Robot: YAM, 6 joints.
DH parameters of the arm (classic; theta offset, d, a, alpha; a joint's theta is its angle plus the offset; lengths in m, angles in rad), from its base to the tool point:
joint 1: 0 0.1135 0.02 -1.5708
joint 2: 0 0 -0.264 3.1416
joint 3: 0.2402 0 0.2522 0
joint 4: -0.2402 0 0.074 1.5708
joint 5: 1.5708 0 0 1.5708
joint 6: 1.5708 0.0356 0 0
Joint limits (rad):
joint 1: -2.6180..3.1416
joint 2: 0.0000..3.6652
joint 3: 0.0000..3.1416
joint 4: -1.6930..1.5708
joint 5: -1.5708..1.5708
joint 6: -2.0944..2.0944
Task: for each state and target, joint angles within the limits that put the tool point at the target. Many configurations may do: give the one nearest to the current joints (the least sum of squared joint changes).
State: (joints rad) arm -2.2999 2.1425 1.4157 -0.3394 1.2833 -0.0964
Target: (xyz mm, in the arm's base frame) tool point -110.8 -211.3 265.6
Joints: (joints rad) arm -1.9073 1.2895 0.9302 -0.7136 1.3596 -0.0964
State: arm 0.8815 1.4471 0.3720 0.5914 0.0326 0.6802
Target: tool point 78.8 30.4 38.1
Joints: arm 0.4836 1.3376 0.0000 -0.1414 0.2768 0.6802
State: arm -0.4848 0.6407 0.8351 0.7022 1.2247 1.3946
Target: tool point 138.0 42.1 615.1
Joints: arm 0.4872 1.1741 1.6642 0.7022 0.8787 1.3946
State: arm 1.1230 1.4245 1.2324 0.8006 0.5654 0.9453
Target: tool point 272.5 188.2 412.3
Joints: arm 0.6661 1.4493 1.1595 0.7875 0.6105 0.9453
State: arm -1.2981 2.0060 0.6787 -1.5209 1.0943 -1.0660
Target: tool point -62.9 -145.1 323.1
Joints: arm -1.7690 1.1884 1.1505 -1.6930 1.1930 -1.0660
